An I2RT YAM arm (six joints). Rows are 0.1 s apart.
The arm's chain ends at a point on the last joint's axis. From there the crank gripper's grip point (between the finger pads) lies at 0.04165 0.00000 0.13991 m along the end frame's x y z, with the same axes.
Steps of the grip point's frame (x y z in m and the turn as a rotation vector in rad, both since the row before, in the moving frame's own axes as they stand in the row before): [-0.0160 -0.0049 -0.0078 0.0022 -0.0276 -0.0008]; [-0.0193 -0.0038 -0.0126 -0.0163 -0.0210 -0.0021]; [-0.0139 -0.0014 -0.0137 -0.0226 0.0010 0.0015]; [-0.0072 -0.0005 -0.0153 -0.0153 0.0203 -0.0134]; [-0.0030 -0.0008 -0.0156 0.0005 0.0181 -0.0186]
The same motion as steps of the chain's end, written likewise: [-0.0121 -0.0046 -0.0089 0.0022 -0.0276 -0.0008]; [-0.0164 -0.0060 -0.0134 -0.0163 -0.0210 -0.0021]; [-0.0140 -0.0046 -0.0136 -0.0226 0.0010 0.0015]; [-0.0100 -0.0021 -0.0144 -0.0153 0.0203 -0.0134]; [-0.0055 0.0001 -0.0148 0.0005 0.0181 -0.0186]
